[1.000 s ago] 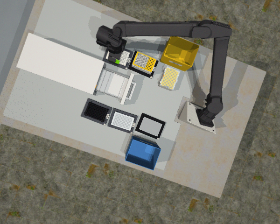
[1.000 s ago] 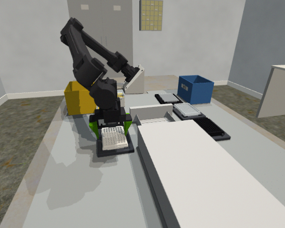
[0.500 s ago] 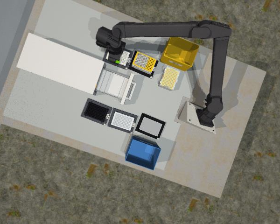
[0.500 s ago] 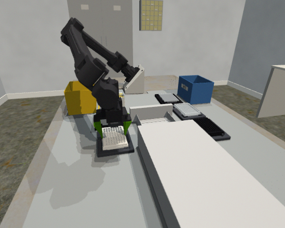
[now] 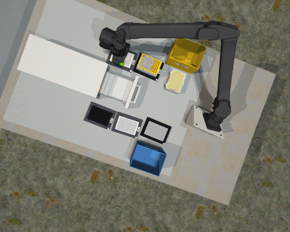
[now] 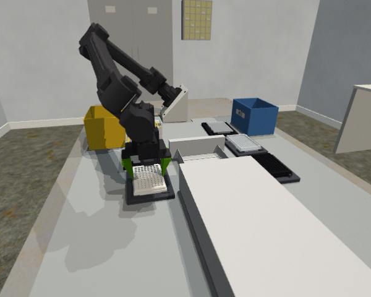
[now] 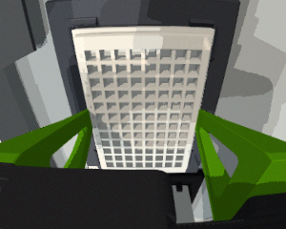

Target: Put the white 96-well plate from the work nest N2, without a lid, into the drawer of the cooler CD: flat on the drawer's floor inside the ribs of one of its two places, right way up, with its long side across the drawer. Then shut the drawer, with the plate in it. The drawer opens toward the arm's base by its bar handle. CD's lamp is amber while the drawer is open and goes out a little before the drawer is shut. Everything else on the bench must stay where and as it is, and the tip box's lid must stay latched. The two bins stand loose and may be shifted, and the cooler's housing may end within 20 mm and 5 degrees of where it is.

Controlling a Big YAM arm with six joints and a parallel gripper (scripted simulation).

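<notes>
Now: the white 96-well plate 10 mm below my hand. The rest, counted from my hand: cooler CD: 170 mm to the left, 140 mm ahead; then cooler's drawer: 180 mm to the left, 10 mm ahead; then tip box: 180 mm behind, 30 mm above.
</notes>
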